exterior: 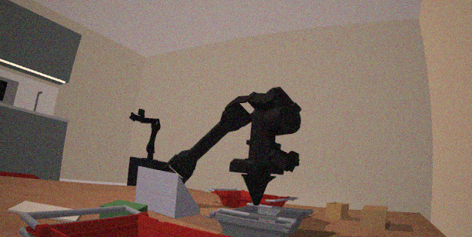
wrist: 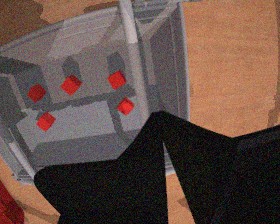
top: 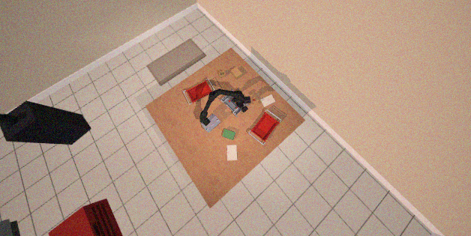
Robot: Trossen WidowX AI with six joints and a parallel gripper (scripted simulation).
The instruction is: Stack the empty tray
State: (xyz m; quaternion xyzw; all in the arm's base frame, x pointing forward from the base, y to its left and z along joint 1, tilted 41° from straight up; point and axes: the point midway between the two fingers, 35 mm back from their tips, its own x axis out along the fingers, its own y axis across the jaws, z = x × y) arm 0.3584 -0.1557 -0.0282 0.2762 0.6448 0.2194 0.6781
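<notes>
Right now my gripper tip is 170 mm past the red tray, 480 mm to the right of it and 40 mm above it. The rest, counted from my gripper tip: green block (290 mm behind, 110 mm to the right, 70 mm below).
</notes>
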